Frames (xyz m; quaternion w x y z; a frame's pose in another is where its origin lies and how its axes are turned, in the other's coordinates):
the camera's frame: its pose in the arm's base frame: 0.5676 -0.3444 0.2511 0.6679 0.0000 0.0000 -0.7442
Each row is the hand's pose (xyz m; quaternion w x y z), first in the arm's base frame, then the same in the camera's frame.
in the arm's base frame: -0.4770 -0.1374 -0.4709 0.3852 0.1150 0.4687 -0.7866
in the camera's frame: -0.0932 -1.0608 -0.7220 0.8427 -0.2720 0.3986 -0.2387
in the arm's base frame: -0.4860 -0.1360 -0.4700 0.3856 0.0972 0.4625 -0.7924
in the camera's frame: -0.0937 -1.0699 -0.7211 0.8473 -0.2793 0.3813 -0.2423
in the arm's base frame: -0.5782 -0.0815 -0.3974 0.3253 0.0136 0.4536 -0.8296
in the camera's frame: -0.1379 -1.1675 -0.6485 0.8347 -0.3285 0.3131 -0.3120
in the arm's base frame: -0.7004 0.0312 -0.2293 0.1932 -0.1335 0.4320 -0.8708
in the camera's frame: -0.2368 -1.3011 -0.4804 0.7771 -0.4107 0.1892 -0.4378
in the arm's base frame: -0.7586 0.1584 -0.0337 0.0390 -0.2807 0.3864 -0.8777
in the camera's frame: -0.3570 -1.3727 -0.2848 0.6793 -0.4751 0.0492 -0.5572
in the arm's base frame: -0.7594 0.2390 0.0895 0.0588 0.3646 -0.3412 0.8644
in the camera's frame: -0.4370 -1.3821 -0.1616 0.6040 -0.4975 -0.0434 -0.6211
